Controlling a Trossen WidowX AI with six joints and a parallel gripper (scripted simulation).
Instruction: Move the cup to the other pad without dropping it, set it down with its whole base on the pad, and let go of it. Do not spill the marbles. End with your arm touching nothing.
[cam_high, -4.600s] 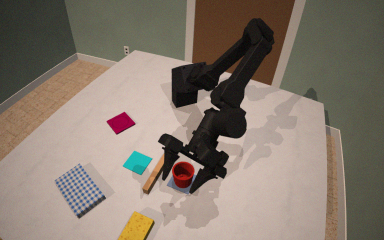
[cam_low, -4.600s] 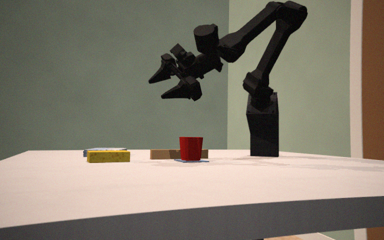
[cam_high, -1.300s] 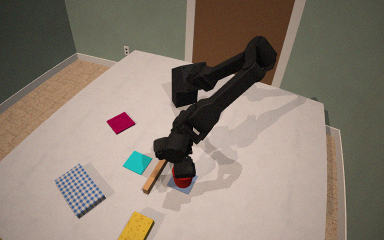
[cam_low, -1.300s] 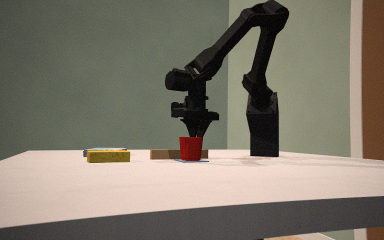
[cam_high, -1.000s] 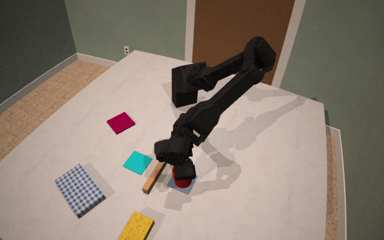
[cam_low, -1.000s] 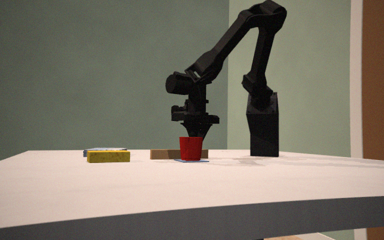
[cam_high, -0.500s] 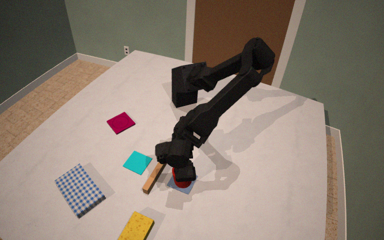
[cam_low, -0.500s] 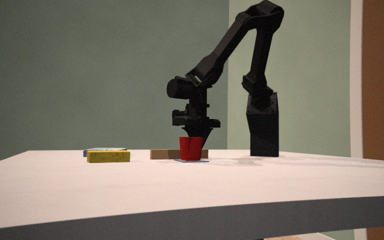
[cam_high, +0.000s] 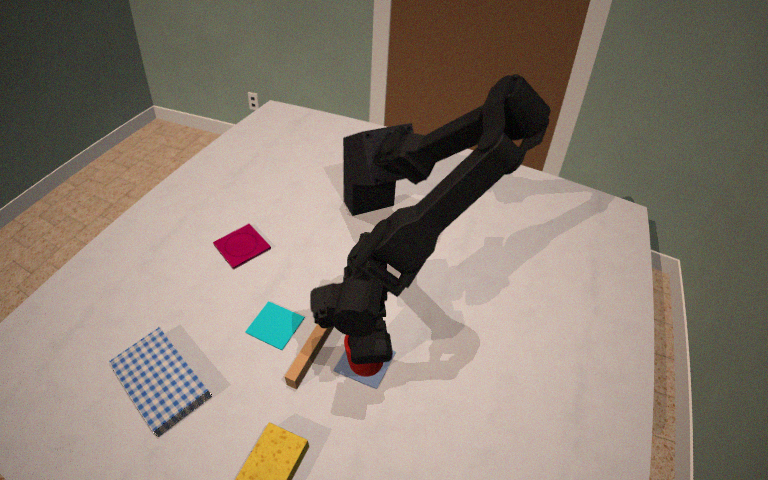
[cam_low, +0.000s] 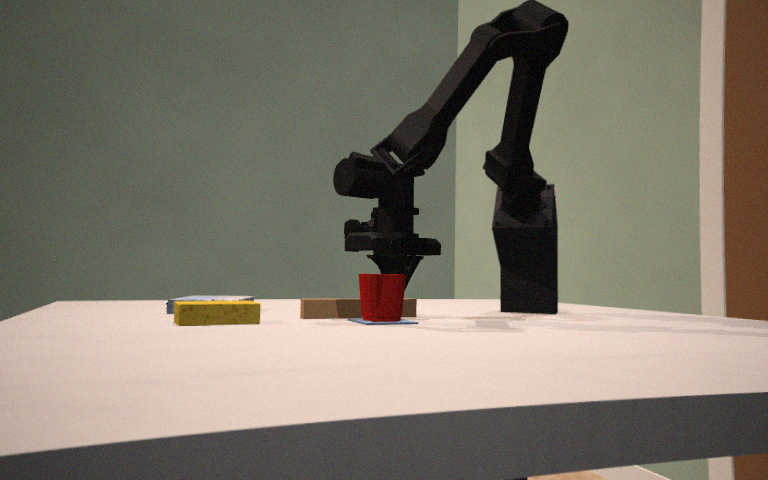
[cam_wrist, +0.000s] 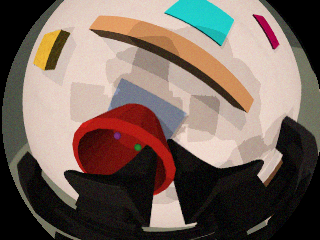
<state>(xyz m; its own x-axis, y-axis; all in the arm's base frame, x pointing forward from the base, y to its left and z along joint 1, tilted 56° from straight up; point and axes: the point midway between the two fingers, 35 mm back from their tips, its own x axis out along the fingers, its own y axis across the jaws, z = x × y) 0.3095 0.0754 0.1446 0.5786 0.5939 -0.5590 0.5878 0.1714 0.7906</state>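
My hand is 20 mm short of the red cup, 20 mm to the right of it and 50 mm above it. From my hand the other things lie so: wooden bar (50 mm ahead, 70 mm to the right, 60 mm below).
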